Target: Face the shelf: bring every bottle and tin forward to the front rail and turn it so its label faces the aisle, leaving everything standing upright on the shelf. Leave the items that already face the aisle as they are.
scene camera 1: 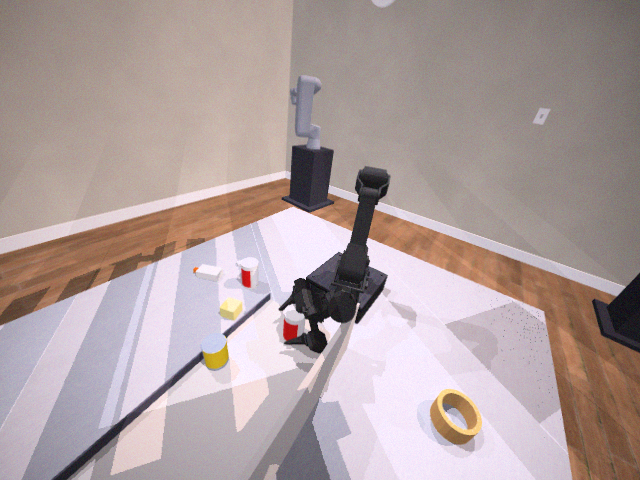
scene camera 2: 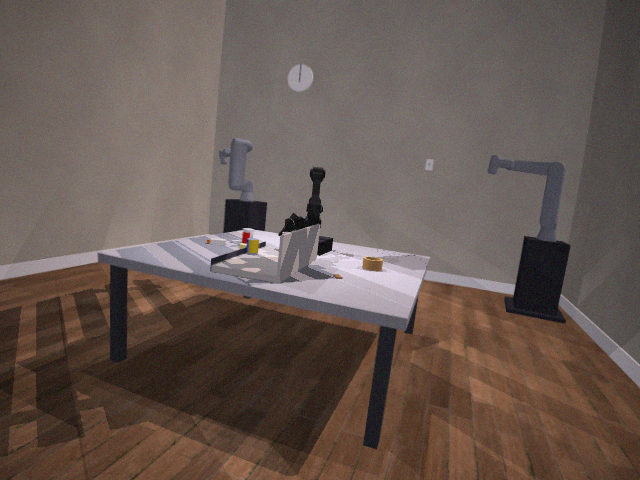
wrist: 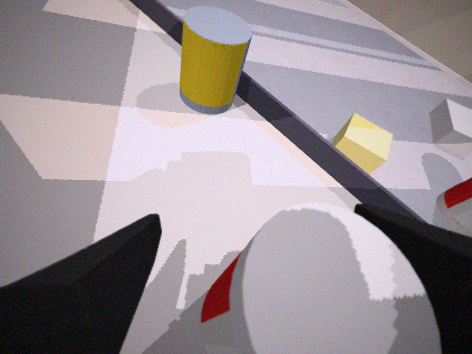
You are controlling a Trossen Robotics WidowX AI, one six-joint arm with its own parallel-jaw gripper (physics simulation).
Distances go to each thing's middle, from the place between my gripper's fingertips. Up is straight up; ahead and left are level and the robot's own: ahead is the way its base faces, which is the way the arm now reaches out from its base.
I see the shelf board [scene camera 1: 221,417] 16 cm ahead of my hand, 4 cm to the left of it and 8 cm below it. Round my hand: dark front rail [scene camera 1: 122,424] 19 cm ahead, 10 cm to the right, 7 cm below.
